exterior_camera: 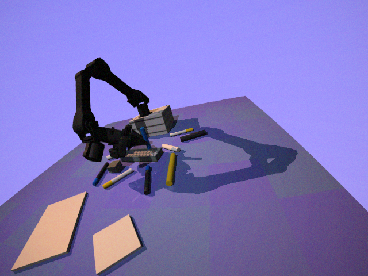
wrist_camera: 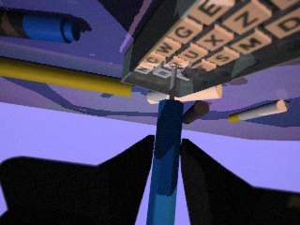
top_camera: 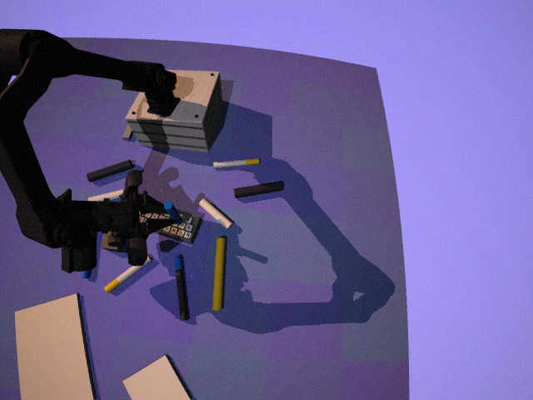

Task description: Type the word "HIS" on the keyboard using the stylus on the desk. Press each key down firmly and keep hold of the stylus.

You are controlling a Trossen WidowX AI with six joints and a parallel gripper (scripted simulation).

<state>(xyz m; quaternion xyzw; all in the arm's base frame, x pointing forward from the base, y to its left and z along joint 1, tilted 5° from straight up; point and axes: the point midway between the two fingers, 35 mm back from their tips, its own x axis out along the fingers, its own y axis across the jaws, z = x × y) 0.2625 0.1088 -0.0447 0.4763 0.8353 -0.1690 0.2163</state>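
Now: gripper tip 80 mm short of the small cube, 140 mm to the left of it and 60 mm above it. From my gripper tip the other things lie so: yellow marker (80 mm ahead, 120 mm to the left, 60 mm below); blue stylus (20 mm below).
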